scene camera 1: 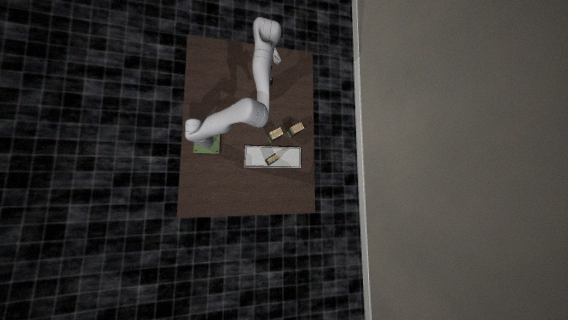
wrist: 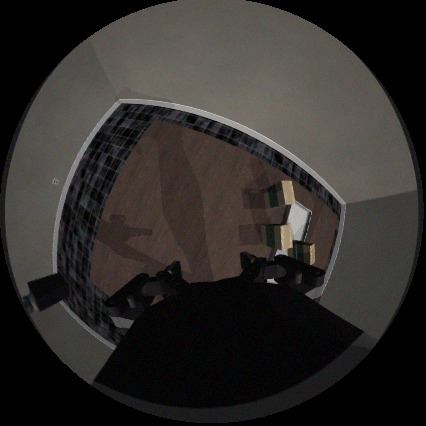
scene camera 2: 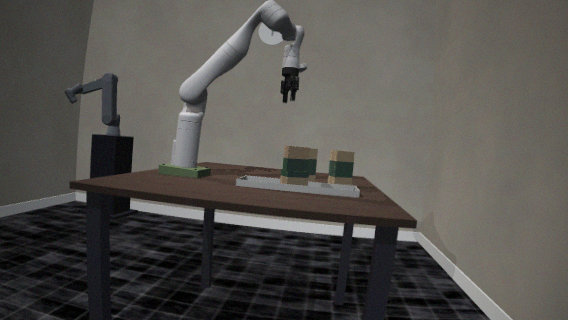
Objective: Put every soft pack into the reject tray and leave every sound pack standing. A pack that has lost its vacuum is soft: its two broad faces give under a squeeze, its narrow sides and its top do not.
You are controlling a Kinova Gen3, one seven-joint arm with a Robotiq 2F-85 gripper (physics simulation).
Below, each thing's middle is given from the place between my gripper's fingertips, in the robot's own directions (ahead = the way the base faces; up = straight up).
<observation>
The reject tray (scene camera 2: 246, 181) lies 380 mm to the right of my hand, 320 mm below it and 120 mm ahead of it.
</observation>
